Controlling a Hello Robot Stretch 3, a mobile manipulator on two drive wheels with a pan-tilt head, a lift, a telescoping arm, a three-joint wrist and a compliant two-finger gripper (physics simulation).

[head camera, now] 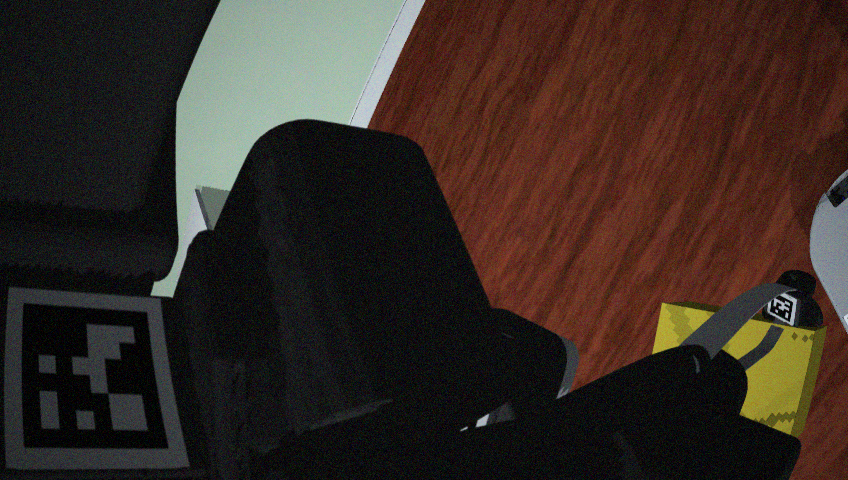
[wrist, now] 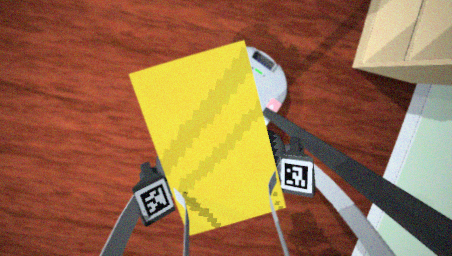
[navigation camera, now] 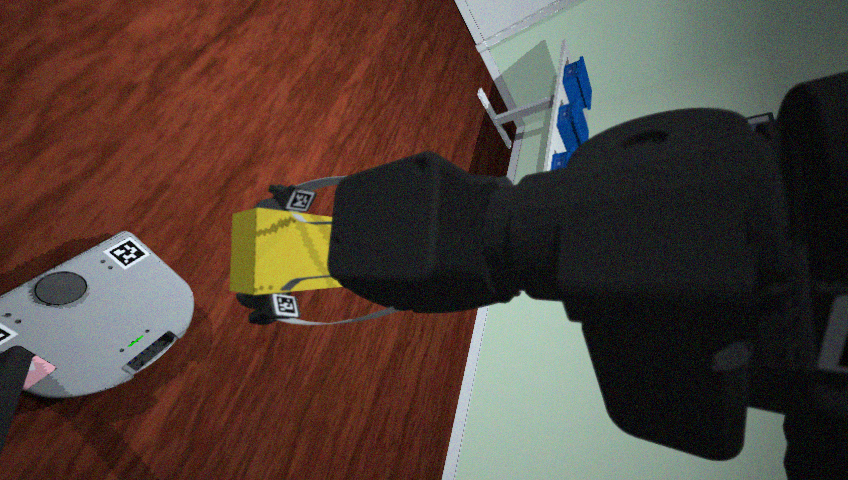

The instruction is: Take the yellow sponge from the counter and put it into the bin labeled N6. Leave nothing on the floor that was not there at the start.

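Seen in the pictures: gripper, fingertip midpoint: [head camera: 780,368] [wrist: 221,154] [navigation camera: 262,253]; robot's base, origin of the base link: [navigation camera: 63,286].
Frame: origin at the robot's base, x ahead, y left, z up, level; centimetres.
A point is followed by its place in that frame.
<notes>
The yellow sponge [head camera: 779,368] {x -2.4, y -10.8, z 101.6 cm} [navigation camera: 291,249] {x -2.3, y -12.3, z 101.6 cm} [wrist: 200,115] {x -5.0, y -15.6, z 101.5 cm} is a large block held between the two fingertips, above the brown floor. My gripper [navigation camera: 263,253] {x -2.4, y -12.2, z 96.4 cm} [wrist: 221,154] {x -2.4, y -12.2, z 96.4 cm} is shut on the sponge, one fingertip on each side of it. In the head camera the dark wrist hides part of the sponge and one finger. In the navigation camera, blue bins [navigation camera: 577,83] {x -48.4, y -247.7, z 80.4 cm} [navigation camera: 572,126] {x -63.7, y -208.7, z 80.3 cm} [navigation camera: 559,160] {x -71.5, y -179.1, z 76.4 cm} stand in a row on a white table [navigation camera: 526,111] {x -63.8, y -283.0, z 31.5 cm} by the wall, beyond the wrist. Their labels are too small to read, so I cannot tell which is N6.
My grey base [head camera: 833,243] {x -16.6, y -10.3, z 15.9 cm} [navigation camera: 95,327] {x -10.7, y 2.3, z 16.0 cm} [wrist: 272,82] {x -18.6, y 7.6, z 16.0 cm} is on the floor. In the wrist view a light wooden shelf unit [wrist: 435,74] {x -55.0, y 54.9, z 33.8 cm} stands at the upper right by the pale green wall [wrist: 432,150] {x -36.5, y 91.8, z 20.8 cm}. The black mast [wrist: 360,172] {x -7.5, y 11.6, z 82.3 cm} crosses the lower right.
</notes>
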